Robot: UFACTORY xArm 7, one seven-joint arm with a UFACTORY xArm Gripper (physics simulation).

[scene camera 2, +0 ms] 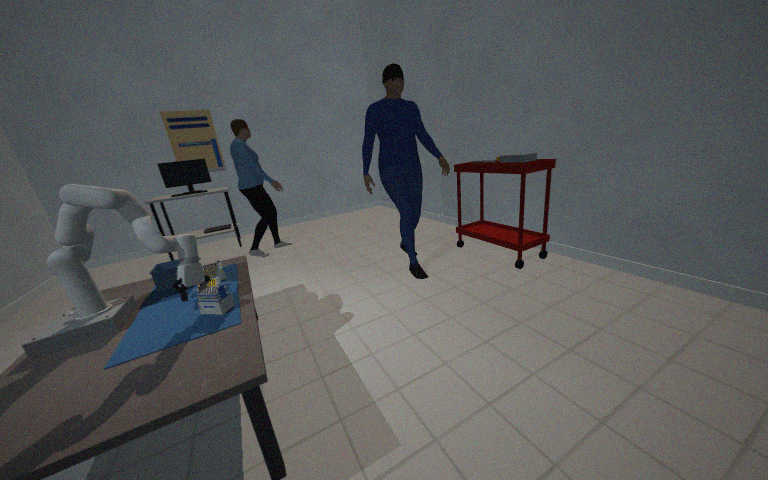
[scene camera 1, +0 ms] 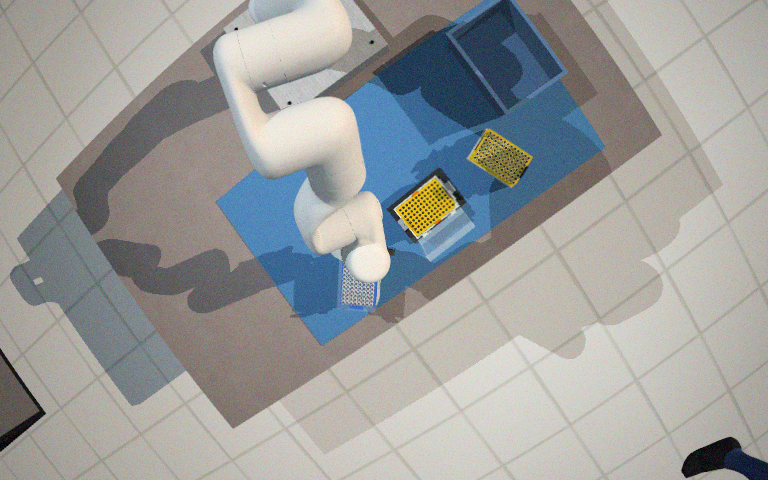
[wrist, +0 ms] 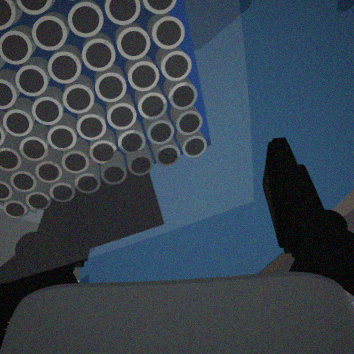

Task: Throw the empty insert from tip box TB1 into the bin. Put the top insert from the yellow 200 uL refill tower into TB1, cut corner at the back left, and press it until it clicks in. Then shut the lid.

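Observation:
Tip box TB1 [scene camera 1: 404,230] stands open on the blue mat, with a yellow insert [scene camera 1: 425,207] in it. The insert's holes look dark and empty. Its clear lid [scene camera 1: 448,236] is folded out towards the table's near edge. The yellow refill tower [scene camera 1: 500,157] stands to the right of TB1, with grey tips in its top insert. The blue bin [scene camera 1: 507,106] [scene camera 2: 163,275] is at the mat's upper right. My gripper [scene camera 2: 181,289] [wrist: 175,169] is open and empty, beside the blue-rimmed tip rack. In the wrist view its left finger is mostly hidden and its right finger is over the mat.
The blue-rimmed rack [scene camera 1: 359,291] [scene camera 2: 215,303] [wrist: 111,87], full of tips, stands left of TB1, partly under my wrist. The table's edge [scene camera 1: 362,350] runs close by it. Two people [scene camera 2: 400,147] [scene camera 2: 249,164] and a red cart [scene camera 2: 504,165] are beyond the table.

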